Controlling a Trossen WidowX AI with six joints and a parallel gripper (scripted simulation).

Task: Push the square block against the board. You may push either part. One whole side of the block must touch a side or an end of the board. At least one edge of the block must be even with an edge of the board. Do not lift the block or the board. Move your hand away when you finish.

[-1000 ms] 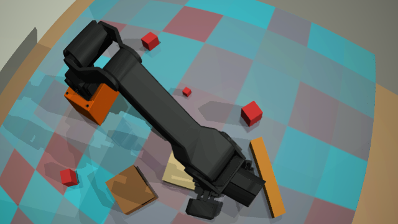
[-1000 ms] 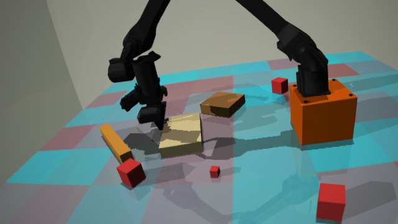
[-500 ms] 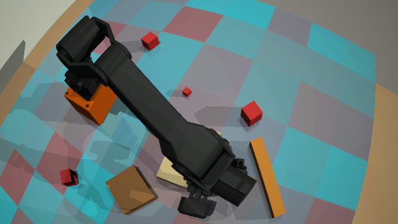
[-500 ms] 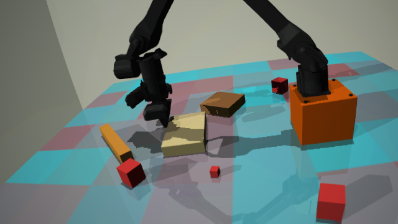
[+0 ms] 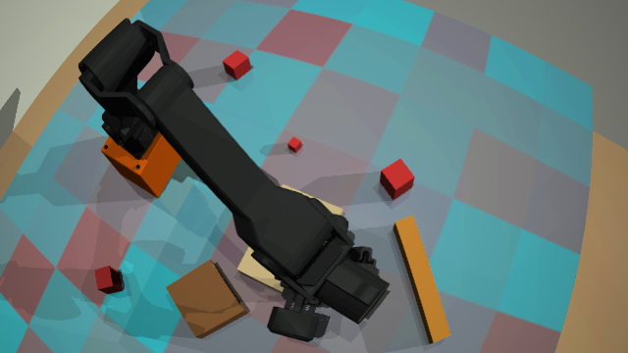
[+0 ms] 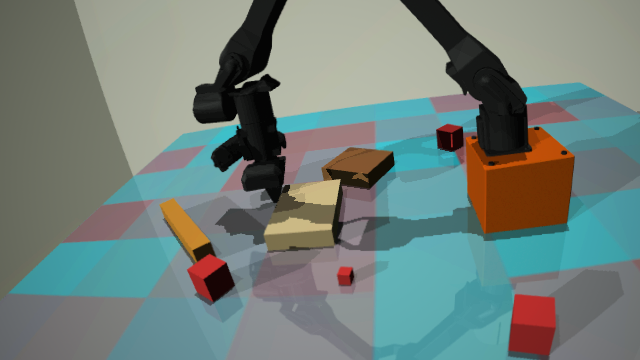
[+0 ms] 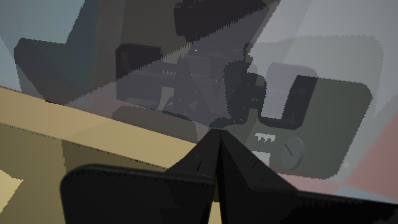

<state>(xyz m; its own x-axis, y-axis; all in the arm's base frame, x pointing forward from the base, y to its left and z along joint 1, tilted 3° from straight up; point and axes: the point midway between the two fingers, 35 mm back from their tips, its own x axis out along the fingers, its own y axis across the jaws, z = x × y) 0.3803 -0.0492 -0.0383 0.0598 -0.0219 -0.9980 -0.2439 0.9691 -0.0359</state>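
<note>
The brown square block is 140 mm behind my gripper tip and 110 mm to the right of it. From my gripper tip the other things lie so: board (70 mm behind, 50 mm to the left); then long orange bar (150 mm ahead, 80 mm to the left, 10 mm above).
</note>
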